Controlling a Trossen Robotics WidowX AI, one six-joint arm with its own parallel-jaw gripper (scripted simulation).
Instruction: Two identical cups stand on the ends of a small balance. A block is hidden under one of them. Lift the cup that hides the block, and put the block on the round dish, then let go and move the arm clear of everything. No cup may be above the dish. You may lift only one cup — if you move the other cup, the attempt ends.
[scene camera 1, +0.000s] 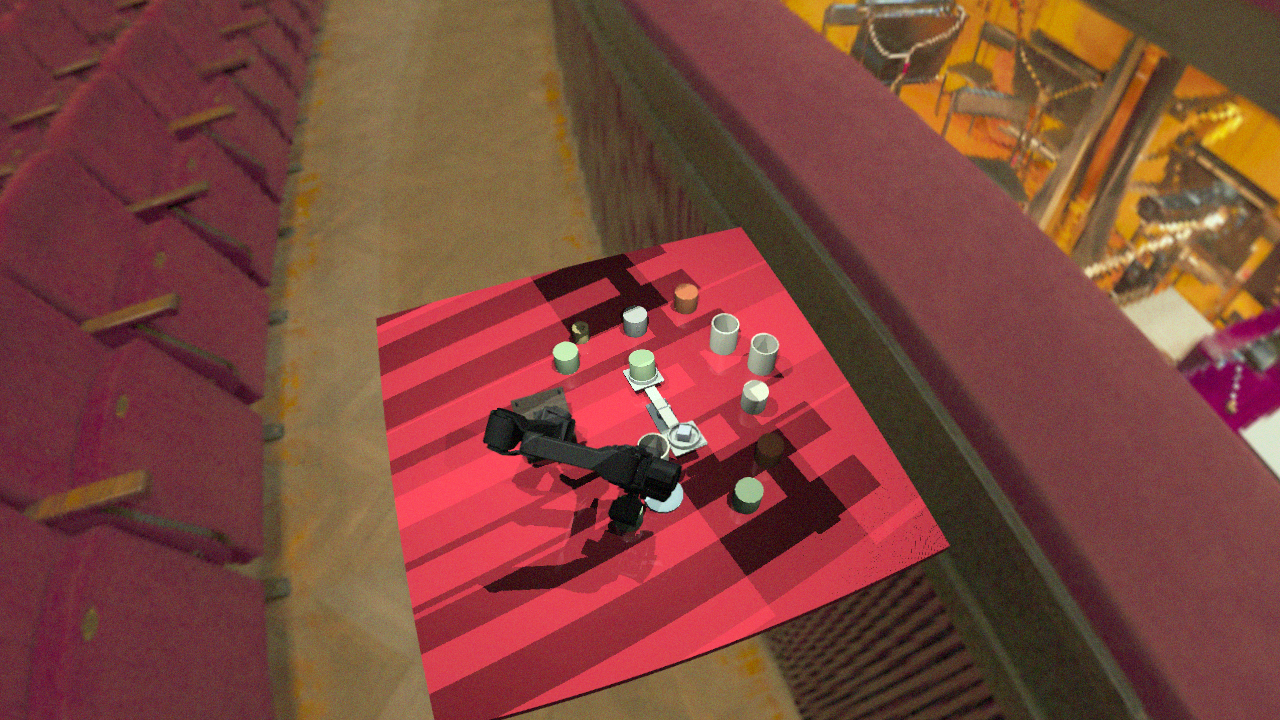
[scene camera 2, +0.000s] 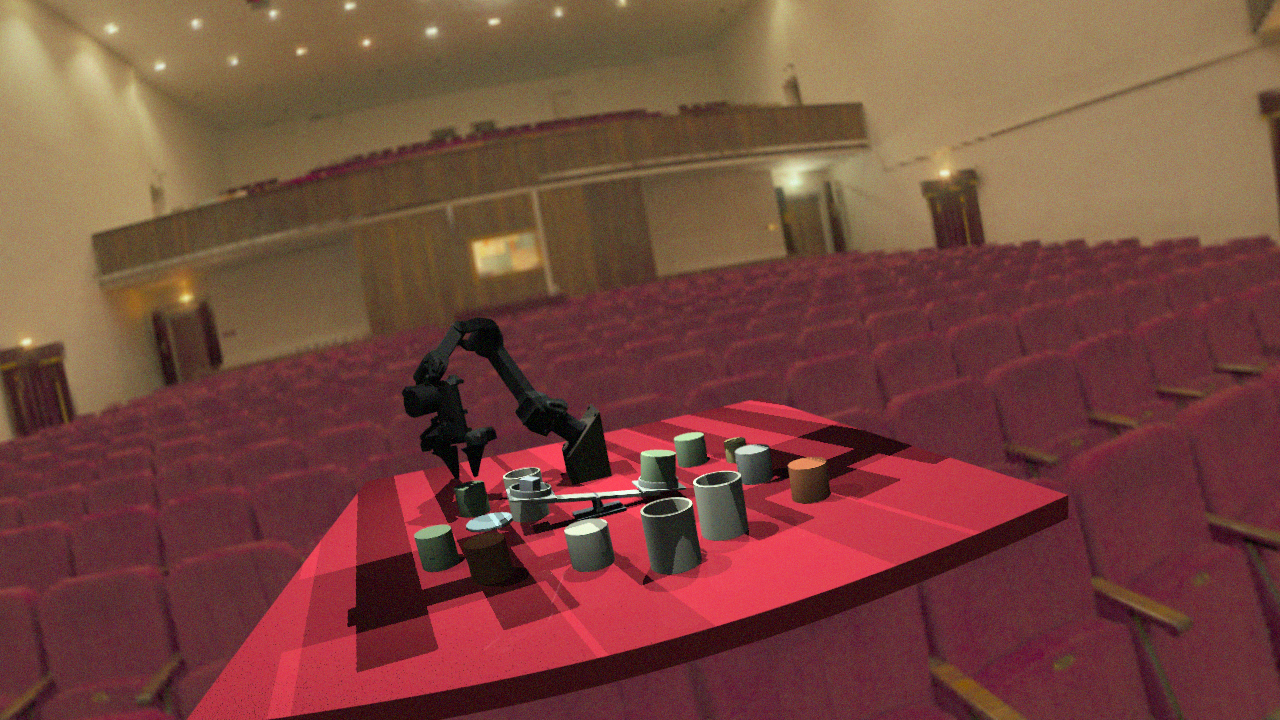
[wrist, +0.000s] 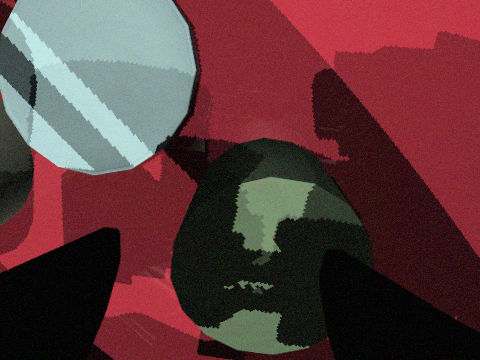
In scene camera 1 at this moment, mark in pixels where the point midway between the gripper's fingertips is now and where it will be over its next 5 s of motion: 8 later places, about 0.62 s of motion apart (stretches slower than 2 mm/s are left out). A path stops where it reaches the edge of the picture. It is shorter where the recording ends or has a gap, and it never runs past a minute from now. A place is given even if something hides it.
My gripper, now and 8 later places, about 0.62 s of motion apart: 637, 499; 662, 476; 678, 448; 684, 425; 684, 430; 684, 435; 686, 422; 682, 436; 664, 480
